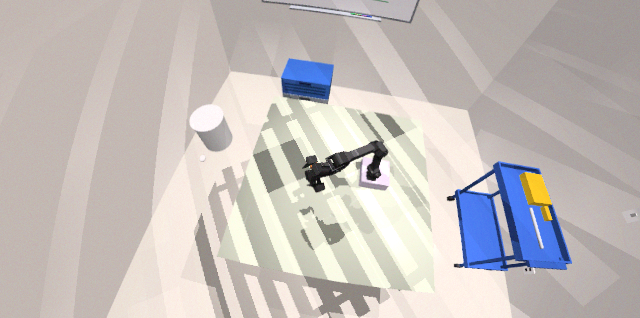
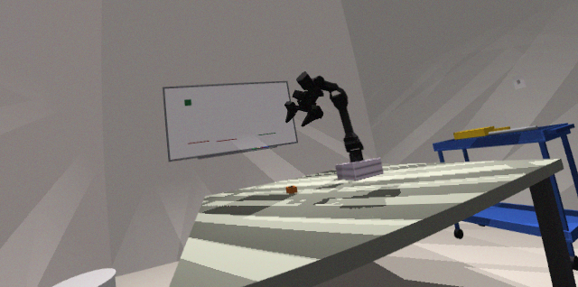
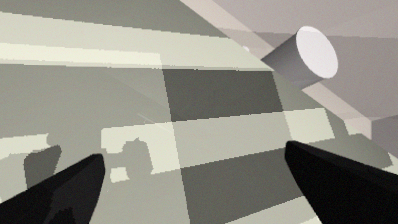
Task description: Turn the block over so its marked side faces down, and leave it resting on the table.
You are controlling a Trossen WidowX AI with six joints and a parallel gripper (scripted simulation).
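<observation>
Now: the orange block 10 mm behind my gripper tip, 240 mm to the right of it and 300 mm below it.
</observation>
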